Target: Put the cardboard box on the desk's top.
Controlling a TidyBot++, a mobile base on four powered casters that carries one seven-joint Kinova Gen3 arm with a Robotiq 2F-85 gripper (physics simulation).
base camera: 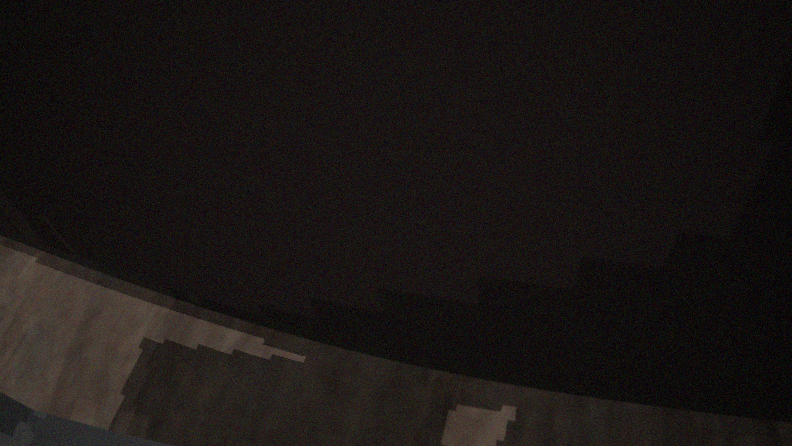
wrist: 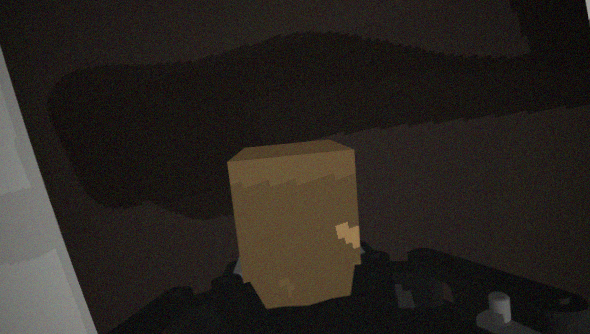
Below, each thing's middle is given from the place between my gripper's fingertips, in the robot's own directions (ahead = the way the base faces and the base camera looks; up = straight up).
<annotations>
My hand is 20 mm to the left of the tan cardboard box (wrist: 295,205), 20 mm below it and 20 mm past it.
</annotations>
